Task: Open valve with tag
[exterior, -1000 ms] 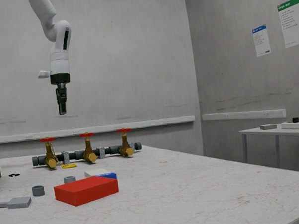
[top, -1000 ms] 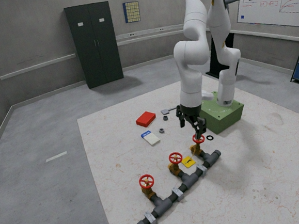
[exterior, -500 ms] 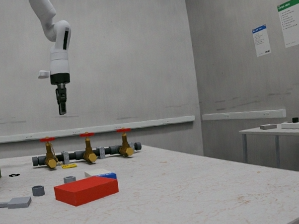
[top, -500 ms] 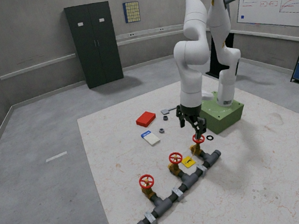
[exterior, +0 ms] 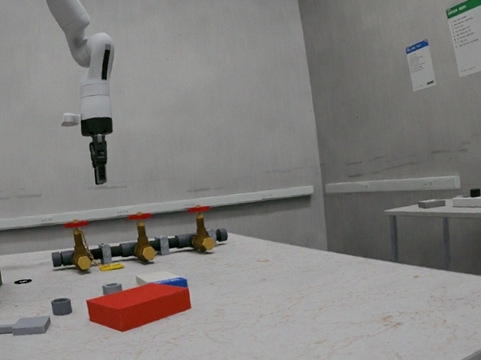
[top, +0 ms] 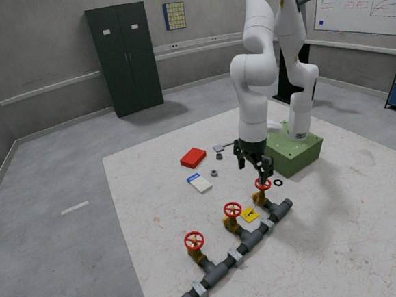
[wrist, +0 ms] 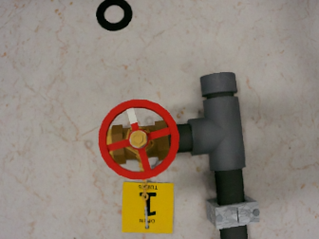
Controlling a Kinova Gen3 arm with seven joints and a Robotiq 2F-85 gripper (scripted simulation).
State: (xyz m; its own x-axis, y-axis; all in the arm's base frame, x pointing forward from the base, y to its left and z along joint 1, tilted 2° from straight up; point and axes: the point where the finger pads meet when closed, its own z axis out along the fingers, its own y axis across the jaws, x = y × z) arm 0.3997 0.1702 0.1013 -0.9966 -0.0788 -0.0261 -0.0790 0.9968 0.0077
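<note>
Now: hand 200 mm above the yellow tag and 10 mm short of it. Round my hand: red block (420 mm to the right, 180 mm below, 30 mm ahead); white-and-blue box (250 mm to the right, 190 mm below, 80 mm ahead); grey flat tool (440 mm to the right, 190 mm below, 160 mm behind).
</note>
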